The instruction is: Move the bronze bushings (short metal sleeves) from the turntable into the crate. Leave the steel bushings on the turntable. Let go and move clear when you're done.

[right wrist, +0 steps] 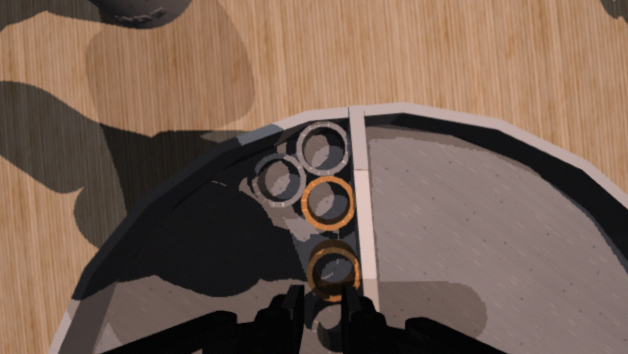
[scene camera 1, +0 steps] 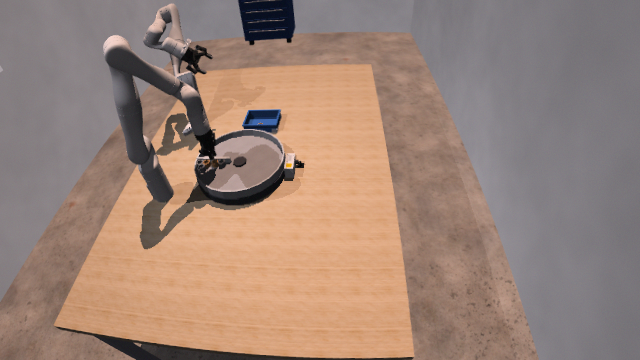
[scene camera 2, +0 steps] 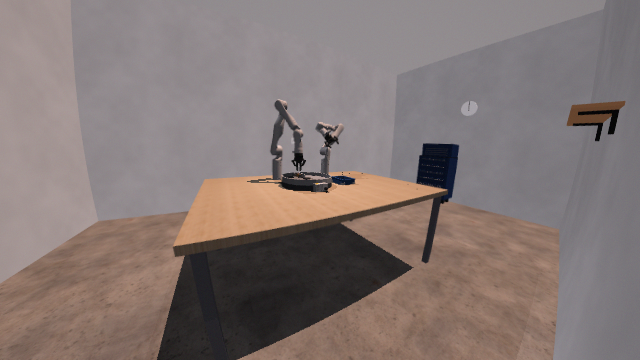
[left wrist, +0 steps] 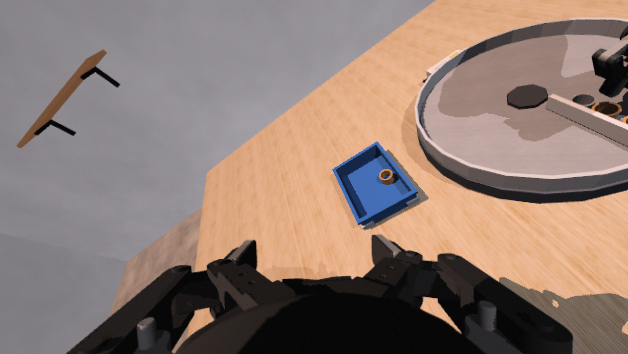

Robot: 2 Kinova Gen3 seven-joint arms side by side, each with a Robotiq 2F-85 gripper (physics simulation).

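Places are measured from the left arm's base along level axes (x ahead, y left, z up), in millimetres.
Pixels of known places: left gripper, fingertip midpoint: [scene camera 1: 209, 65] [scene camera 2: 334, 145] [left wrist: 314, 250]; right gripper, fingertip midpoint: [right wrist: 322, 305] [scene camera 1: 213, 157] [scene camera 2: 299, 170] [left wrist: 615, 89]; right arm's base, link origin: [scene camera 1: 164, 194] [scene camera 2: 277, 179].
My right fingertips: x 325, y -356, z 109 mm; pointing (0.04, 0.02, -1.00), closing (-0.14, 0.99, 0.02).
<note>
Ahead of a thing's pixels: the offset from my right fingertips to its top centre. "pt": to the spot under its first point.
In the right wrist view, bronze bushings @(dx -48, dy -4, dz -31 mm) [right wrist: 327, 228] @(dx -7, dy +5, dz -31 mm) [right wrist: 332, 246] stand in a row along the bar on the turntable [right wrist: 430, 108] [scene camera 1: 250, 191] [left wrist: 500, 172]. Steel bushings @(dx -79, dy -12, dz -31 mm) [right wrist: 322, 124] @(dx -57, dy -35, dz -31 mm) [right wrist: 280, 205] stand at the outer end; another grey bushing @(dx +26, dy +13, dz -31 mm) [right wrist: 315, 325] shows partly behind the fingers. My right gripper [right wrist: 322, 305] [scene camera 1: 209, 156] [scene camera 2: 299, 166] is part-way open and empty, above the inner end of the row. The blue crate @(dx +55, dy +411, dz -59 mm) [left wrist: 345, 197] [scene camera 1: 264, 111] holds one bronze bushing @(dx +61, dy +370, dz -79 mm) [left wrist: 386, 183]. My left gripper [left wrist: 314, 250] [scene camera 1: 206, 64] [scene camera 2: 331, 140] is open and empty, high above the table.
The pale bar @(pt dx -53, dy +16, dz -26 mm) [right wrist: 364, 200] [left wrist: 585, 118] runs from near the dark hub @(dx +99, dy +51, dz -48 mm) [left wrist: 527, 96] to the turntable's raised rim. A small box @(pt dx +341, dy +57, dz -64 mm) [scene camera 1: 289, 170] [scene camera 2: 320, 187] is at the turntable's side. A blue cabinet [scene camera 1: 267, 20] [scene camera 2: 435, 170] stands beyond the table.
</note>
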